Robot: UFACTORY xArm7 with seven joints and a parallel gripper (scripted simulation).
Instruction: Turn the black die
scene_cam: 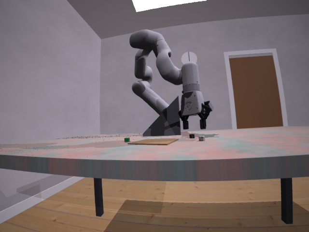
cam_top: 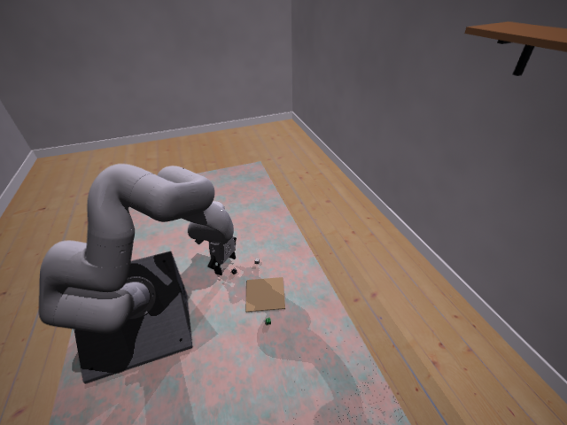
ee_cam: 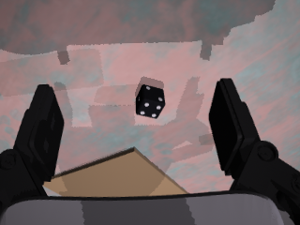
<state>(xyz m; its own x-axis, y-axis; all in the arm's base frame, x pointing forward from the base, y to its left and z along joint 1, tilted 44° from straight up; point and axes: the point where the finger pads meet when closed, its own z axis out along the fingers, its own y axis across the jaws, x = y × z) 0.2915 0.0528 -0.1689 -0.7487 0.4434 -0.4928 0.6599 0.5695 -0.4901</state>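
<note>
Right now my hand is 40 mm above the black die, 30 mm short of it and 10 mm to the left of it. Also, from my hand: green die: 270 mm to the right, 110 mm ahead, 40 mm below; then tan mat: 150 mm to the right, 120 mm ahead, 40 mm below; then white die: 130 mm ahead, 40 mm below, 10 mm to the left.
</note>
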